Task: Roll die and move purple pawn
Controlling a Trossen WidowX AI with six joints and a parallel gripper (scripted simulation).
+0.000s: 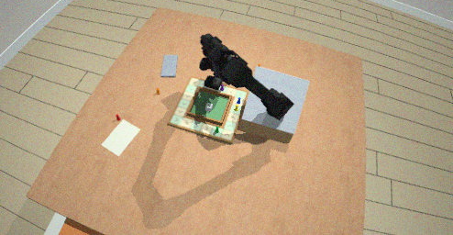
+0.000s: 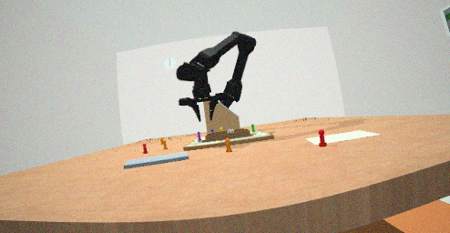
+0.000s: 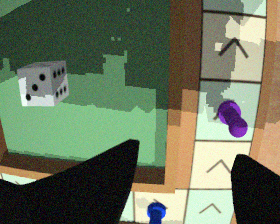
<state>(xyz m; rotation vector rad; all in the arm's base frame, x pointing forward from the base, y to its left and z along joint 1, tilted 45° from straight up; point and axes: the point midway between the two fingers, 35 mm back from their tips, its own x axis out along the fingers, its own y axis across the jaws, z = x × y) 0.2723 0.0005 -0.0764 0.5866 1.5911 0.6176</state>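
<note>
My gripper tip is 60 mm above the purple pawn and 30 mm to the left of it. From my gripper tip the other things lie so: blue pawn: 100 mm behind, 60 mm below, 10 mm to the left; then white die: 90 mm to the left, 60 mm below, 10 mm ahead; then green tray: 80 mm to the left, 80 mm below, 10 mm ahead.
</note>
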